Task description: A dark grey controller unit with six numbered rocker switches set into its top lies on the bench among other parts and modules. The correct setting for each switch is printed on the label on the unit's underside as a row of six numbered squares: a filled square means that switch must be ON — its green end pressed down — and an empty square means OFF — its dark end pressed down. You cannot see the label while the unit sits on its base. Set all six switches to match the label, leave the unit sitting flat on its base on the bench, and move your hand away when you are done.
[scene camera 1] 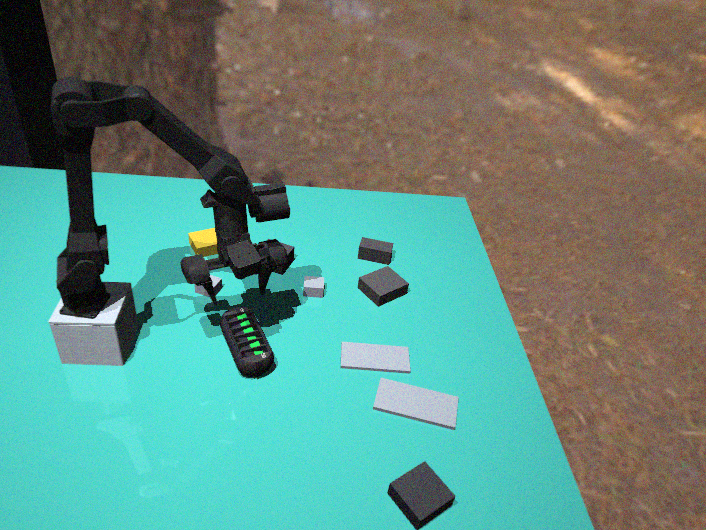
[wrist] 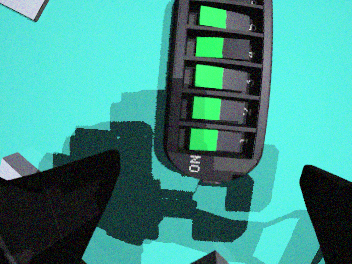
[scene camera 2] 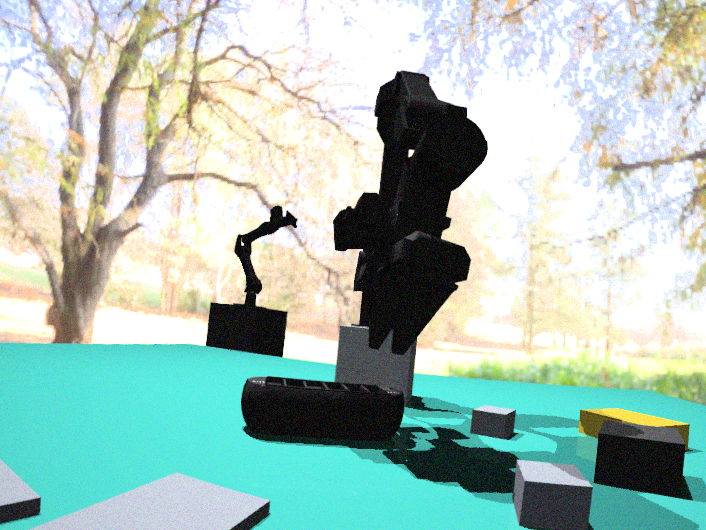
Labels:
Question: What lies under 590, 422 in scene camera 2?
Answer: A yellow block.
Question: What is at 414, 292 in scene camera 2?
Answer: The gripper.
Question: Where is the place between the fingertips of the gripper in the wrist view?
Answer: At 215, 169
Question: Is the gripper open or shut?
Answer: Open.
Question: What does the gripper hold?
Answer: Nothing.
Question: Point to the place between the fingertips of the gripper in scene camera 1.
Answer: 238, 299

